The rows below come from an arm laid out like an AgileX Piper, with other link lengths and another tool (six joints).
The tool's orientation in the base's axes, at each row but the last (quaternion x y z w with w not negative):
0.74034 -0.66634 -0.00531 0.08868
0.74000 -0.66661 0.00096 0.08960
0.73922 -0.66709 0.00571 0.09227
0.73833 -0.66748 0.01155 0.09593
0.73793 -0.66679 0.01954 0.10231
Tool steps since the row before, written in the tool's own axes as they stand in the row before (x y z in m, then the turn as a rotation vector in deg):
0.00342 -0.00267 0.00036 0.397 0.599 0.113
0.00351 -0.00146 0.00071 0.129 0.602 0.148
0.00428 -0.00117 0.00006 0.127 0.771 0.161
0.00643 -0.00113 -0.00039 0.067 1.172 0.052
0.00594 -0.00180 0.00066 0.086 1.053 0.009
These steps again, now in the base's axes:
0.00297 -0.00317 -0.00035 -0.560 -0.464 0.015
0.00175 -0.00342 -0.00047 -0.597 -0.204 -0.051
0.00162 -0.00412 0.00035 -0.766 -0.220 -0.042
0.00186 -0.00616 0.00117 -1.156 -0.180 0.107
0.00236 -0.00578 0.00011 -1.032 -0.180 0.137

